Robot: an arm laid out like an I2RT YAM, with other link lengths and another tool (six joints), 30 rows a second.
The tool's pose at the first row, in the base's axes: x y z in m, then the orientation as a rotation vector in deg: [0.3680 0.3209 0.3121 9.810 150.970 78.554]
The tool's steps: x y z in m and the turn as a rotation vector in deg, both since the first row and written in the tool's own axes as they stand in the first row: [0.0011 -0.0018 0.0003 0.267 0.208 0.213]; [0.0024 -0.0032 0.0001 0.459 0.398 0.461]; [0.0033 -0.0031 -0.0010 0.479 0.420 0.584]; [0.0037 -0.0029 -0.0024 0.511 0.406 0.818]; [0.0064 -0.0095 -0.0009 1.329 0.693 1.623]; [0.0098 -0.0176 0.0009 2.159 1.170 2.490]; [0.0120 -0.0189 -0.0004 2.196 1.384 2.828]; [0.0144 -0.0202 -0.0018 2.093 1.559 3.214]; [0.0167 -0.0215 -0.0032 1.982 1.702 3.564]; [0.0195 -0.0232 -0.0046 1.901 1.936 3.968]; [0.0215 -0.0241 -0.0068 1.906 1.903 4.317]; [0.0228 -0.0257 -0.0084 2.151 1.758 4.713]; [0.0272 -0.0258 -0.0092 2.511 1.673 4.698]
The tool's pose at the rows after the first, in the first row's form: [0.3669 0.3203 0.3104 9.996 151.391 78.366]; [0.3656 0.3196 0.3092 10.232 151.753 78.277]; [0.3645 0.3189 0.3098 10.386 151.818 78.298]; [0.3638 0.3180 0.3107 10.715 151.893 78.322]; [0.3613 0.3159 0.3042 11.723 152.933 77.625]; [0.3581 0.3133 0.2962 12.703 154.148 77.000]; [0.3557 0.3119 0.2957 13.032 154.438 77.144]; [0.3530 0.3105 0.2952 13.435 154.606 77.472]; [0.3505 0.3090 0.2947 13.809 154.732 77.785]; [0.3474 0.3074 0.2938 14.205 154.968 78.114]; [0.3450 0.3055 0.2942 14.706 155.029 78.195]; [0.3434 0.3035 0.2936 15.374 155.180 77.920]; [0.3389 0.3036 0.2936 15.453 155.365 77.398]
